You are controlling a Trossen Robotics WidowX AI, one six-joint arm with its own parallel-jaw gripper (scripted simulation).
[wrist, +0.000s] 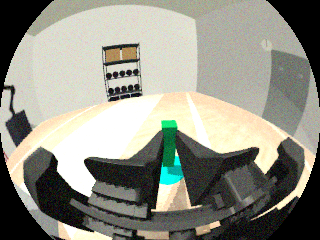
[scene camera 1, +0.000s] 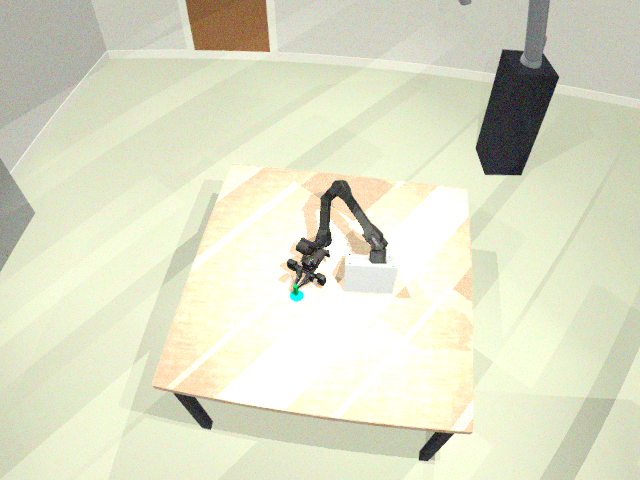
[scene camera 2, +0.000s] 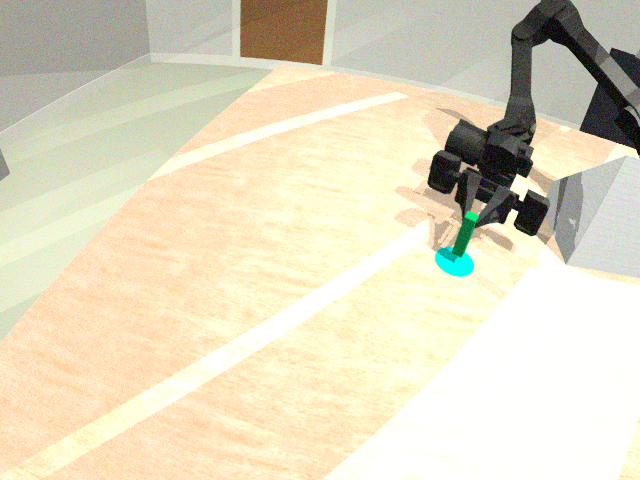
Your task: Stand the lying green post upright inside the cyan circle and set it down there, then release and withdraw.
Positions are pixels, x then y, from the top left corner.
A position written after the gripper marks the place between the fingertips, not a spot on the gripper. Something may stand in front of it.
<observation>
The gripper (scene camera 2: 469, 222) holds a green post.
</observation>
